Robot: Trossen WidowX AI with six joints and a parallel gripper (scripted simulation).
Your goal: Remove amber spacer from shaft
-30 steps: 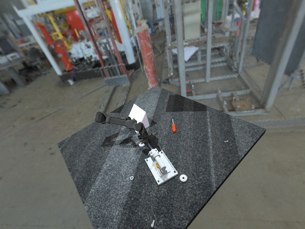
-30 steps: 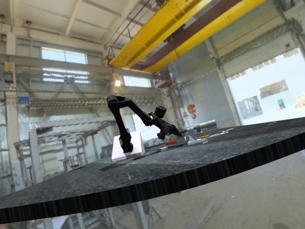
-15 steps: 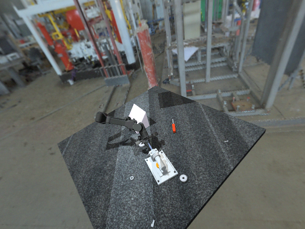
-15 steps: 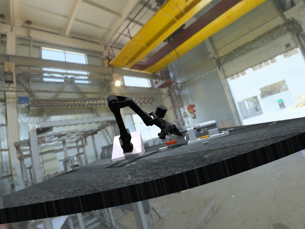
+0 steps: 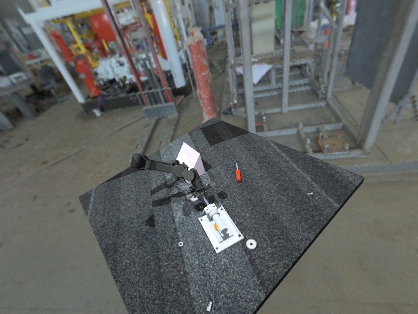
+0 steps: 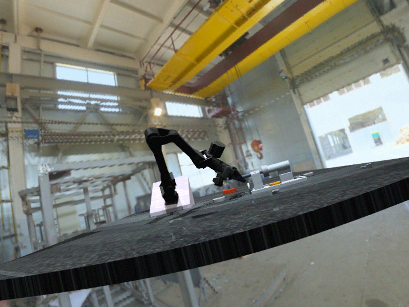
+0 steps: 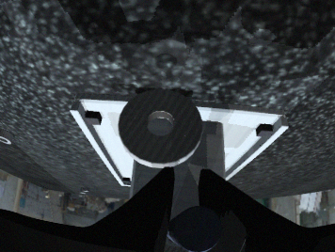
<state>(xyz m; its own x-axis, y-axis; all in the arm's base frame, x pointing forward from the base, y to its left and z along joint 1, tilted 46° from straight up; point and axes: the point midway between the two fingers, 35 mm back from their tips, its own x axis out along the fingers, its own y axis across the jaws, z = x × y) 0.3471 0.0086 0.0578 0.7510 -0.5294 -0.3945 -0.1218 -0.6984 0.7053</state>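
The thin dark blue shaft is 50 mm ahead of my gripper tip, 20 mm above it and 10 mm to the right of it. Round my gripper tip: amber spacer 120 mm ahead, 40 mm below, 20 mm to the right; then white block 140 mm ahead, 20 mm to the right, 10 mm below; then grey round piece 140 mm behind, 50 mm below, 20 mm to the right.
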